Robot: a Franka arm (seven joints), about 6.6 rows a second.
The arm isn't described. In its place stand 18 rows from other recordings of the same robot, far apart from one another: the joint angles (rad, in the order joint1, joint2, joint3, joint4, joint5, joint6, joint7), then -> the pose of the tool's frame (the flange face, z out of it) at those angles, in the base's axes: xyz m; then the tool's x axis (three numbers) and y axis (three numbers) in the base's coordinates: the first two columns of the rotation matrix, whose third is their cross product.
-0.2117, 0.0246, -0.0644, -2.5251, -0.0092, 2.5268, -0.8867 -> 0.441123 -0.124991 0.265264 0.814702 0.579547 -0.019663 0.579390 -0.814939 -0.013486
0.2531, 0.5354, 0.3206, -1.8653, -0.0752, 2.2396, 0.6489 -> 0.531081 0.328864 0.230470 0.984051 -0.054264 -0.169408 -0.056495 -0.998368 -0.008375
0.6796, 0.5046, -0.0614, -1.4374, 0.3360, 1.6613, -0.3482 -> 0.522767 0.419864 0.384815 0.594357 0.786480 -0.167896 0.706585 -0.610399 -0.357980
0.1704, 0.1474, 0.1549, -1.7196, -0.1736, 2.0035, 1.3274 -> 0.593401 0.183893 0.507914 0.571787 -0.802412 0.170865 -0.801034 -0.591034 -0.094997
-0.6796, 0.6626, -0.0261, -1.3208, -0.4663, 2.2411, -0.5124 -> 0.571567 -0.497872 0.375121 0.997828 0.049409 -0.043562 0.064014 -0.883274 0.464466
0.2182, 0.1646, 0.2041, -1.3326, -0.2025, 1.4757, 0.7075 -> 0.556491 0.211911 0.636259 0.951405 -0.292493 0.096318 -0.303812 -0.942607 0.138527
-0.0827, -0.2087, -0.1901, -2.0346, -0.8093, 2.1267, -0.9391 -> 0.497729 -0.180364 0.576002 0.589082 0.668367 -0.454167 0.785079 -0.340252 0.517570
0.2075, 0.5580, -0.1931, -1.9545, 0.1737, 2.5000, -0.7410 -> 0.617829 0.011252 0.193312 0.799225 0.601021 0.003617 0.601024 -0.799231 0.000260
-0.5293, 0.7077, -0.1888, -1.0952, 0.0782, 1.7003, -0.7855 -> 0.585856 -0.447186 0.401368 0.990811 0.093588 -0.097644 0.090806 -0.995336 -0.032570
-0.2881, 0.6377, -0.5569, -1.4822, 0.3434, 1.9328, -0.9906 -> 0.524678 -0.456426 0.334823 0.994716 0.085756 -0.056446 0.082073 -0.994530 -0.064612
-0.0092, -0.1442, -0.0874, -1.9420, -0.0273, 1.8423, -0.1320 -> 0.518894 -0.054701 0.548259 0.998199 0.043131 0.041702 0.042338 -0.998909 0.019712
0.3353, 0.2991, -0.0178, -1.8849, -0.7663, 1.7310, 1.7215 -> 0.571196 0.121387 0.343716 0.477239 -0.606725 0.635710 -0.877379 -0.288235 0.383570
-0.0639, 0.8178, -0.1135, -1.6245, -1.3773, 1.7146, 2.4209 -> 0.628639 -0.196245 0.168440 -0.023372 -0.149591 0.988472 -0.981211 0.192844 0.005984
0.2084, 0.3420, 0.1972, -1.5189, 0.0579, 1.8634, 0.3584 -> 0.613580 0.250506 0.469651 0.999129 0.021353 -0.035844 0.017070 -0.993124 -0.115813
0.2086, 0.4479, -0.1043, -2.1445, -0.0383, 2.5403, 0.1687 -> 0.561639 0.058459 0.187518 0.998897 -0.024608 -0.039983 -0.021648 -0.997109 0.072838
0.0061, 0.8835, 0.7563, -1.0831, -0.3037, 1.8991, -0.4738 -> 0.682093 0.344972 0.386131 0.480485 0.848526 0.221668 0.875478 -0.449181 -0.178253
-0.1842, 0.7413, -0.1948, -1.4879, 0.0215, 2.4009, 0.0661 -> 0.691726 -0.246237 0.257886 0.909352 -0.371268 0.187720 -0.393926 -0.913519 0.101518
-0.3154, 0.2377, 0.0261, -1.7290, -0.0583, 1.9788, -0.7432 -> 0.602460 -0.184358 0.442917 0.888848 0.457594 -0.023613 0.458201 -0.887809 0.042983
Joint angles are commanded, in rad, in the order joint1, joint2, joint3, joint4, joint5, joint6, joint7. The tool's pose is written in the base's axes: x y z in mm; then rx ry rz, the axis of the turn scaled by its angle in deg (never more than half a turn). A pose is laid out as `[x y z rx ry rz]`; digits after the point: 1 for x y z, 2 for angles.
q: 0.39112, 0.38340, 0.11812, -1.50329, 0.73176, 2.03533, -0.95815
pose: [592.4 359.7 478.4 -117.06 -77.03 -21.82]
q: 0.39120, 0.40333, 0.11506, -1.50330, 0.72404, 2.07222, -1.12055
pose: [600.1 357.6 466.9 -112.76 -86.24 -26.90]
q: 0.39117, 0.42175, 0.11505, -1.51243, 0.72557, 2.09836, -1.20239
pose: [604.1 357.1 451.4 -110.68 -90.20 -28.65]
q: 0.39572, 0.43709, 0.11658, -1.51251, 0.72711, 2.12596, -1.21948
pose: [606.6 360.2 442.7 -110.67 -90.78 -29.66]
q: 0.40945, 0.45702, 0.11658, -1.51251, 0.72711, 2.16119, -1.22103
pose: [607.5 367.8 431.3 -111.23 -90.79 -30.27]
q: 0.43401, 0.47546, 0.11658, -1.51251, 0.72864, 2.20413, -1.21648
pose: [604.5 381.6 421.4 -111.66 -90.85 -31.10]
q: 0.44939, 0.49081, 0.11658, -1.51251, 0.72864, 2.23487, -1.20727
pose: [603.1 390.1 412.7 -112.36 -90.46 -31.46]
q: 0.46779, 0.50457, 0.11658, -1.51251, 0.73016, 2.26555, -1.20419
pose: [600.1 400.3 405.2 -112.62 -90.54 -32.02]
